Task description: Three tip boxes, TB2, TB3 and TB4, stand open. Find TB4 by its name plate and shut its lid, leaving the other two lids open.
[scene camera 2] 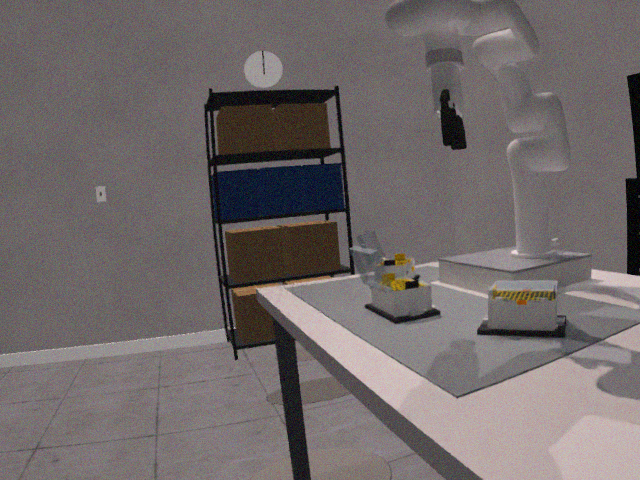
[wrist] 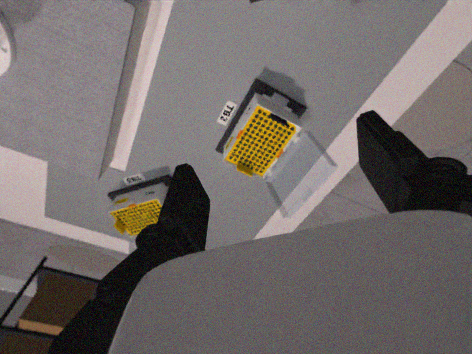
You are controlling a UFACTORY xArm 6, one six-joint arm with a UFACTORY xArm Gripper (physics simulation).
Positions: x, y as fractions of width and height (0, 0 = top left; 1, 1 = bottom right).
I see my gripper (scene camera 2: 0.71, 0.31) and a clear lid (wrist: 0.65, 0.47).
My gripper is seen too in the wrist view (wrist: 0.58, 0.46).
